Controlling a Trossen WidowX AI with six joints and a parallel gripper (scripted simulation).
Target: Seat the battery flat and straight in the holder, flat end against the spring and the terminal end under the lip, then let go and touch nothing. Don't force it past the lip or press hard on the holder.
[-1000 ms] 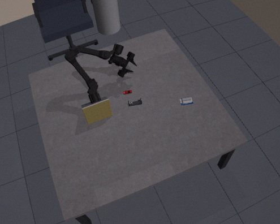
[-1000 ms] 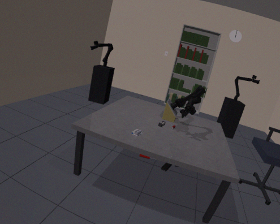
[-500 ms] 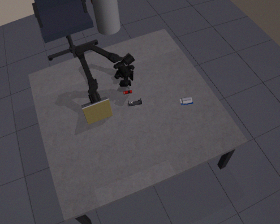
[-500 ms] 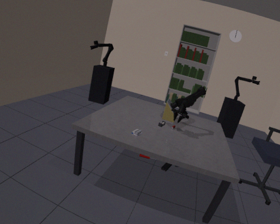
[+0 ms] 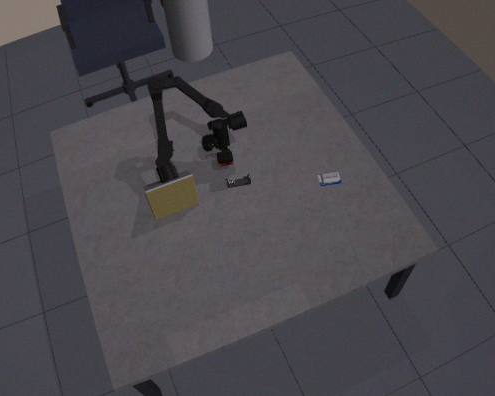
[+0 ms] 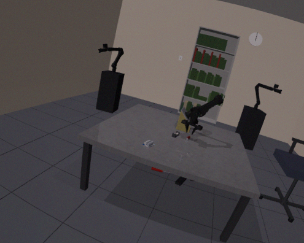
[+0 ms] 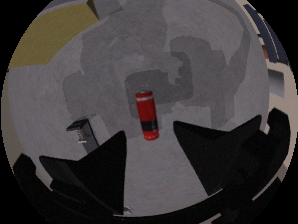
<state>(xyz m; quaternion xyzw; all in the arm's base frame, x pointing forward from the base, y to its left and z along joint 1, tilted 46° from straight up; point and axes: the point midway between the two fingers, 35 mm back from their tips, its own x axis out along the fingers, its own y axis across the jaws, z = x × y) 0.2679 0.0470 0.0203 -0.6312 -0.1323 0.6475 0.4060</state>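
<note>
Right now my gripper tip is 4 cm above the battery.
</note>
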